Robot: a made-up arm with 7 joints.
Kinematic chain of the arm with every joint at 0, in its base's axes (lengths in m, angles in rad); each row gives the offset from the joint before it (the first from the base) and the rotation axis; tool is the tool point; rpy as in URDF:
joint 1: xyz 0 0 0.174 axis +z
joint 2: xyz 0 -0.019 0.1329 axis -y
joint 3: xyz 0 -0.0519 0.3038 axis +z
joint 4: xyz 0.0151 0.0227 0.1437 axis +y
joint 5: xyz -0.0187 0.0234 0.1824 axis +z
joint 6: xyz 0 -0.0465 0.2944 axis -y
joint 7: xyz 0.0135 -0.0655 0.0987 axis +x
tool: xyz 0 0 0 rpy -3.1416 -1.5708 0
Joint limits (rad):
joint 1: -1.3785..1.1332
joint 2: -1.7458..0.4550
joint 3: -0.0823..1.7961
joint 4: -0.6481..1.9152
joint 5: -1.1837..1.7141
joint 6: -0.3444..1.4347
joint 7: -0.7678..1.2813
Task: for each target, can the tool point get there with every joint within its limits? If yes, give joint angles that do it. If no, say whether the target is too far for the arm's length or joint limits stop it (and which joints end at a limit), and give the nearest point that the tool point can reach.
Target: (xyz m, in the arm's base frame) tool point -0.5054 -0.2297 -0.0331
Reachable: no: joint limits stop it (at a limit: joint 1, joint 3, joint 4, joint 6) | nearest point -0.1639 -0.2244 -0.1916 | short by 0.377 m
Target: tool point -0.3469 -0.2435 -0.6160
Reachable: no: joint limits stop it (at a limit: joint 1, joint 2, joint 3) | nearest point -0.1303 -0.2959 -0.3290 | short by 0.363 m
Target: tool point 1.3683 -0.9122 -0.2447
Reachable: no: too far | nearest point 0.8245 -0.5497 0.0023 | short by 0.699 m
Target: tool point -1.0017 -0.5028 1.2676
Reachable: no: too far | nearest point -0.6271 -0.3148 1.0172 | short by 0.488 m
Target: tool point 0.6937 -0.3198 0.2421
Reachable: yes | joints -0.8508 -1.0046 0.8318 1.3099 0.9056 0.6285 -0.0743
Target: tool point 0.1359 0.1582 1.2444
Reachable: yes | joints -0.4886 0.2154 0.9207 0.5376 1.0465 0.3590 -0.3487
